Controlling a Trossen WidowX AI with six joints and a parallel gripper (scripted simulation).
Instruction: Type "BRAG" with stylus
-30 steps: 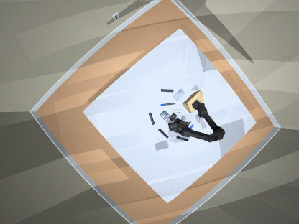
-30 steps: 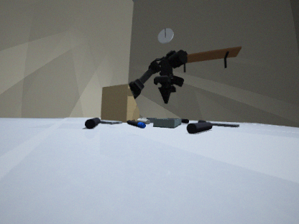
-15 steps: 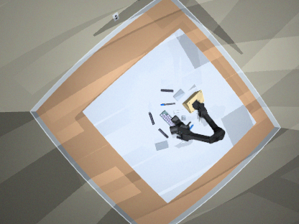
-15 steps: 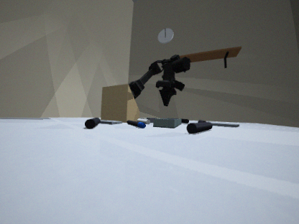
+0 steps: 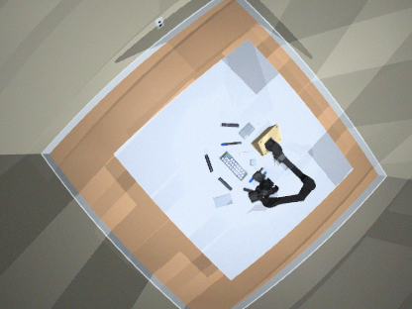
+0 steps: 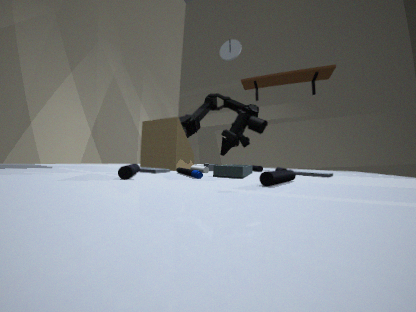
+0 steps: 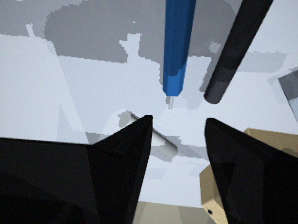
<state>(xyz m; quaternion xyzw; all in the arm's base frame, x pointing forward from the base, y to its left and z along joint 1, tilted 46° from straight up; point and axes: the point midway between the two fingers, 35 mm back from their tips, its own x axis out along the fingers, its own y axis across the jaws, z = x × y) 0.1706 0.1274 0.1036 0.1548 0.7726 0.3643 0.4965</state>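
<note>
Right now the blue stylus is 60 mm below my gripper tip and 20 mm behind it. Round my gripper tip: grey block: 330 mm ahead, 70 mm to the right, 60 mm below.
</note>
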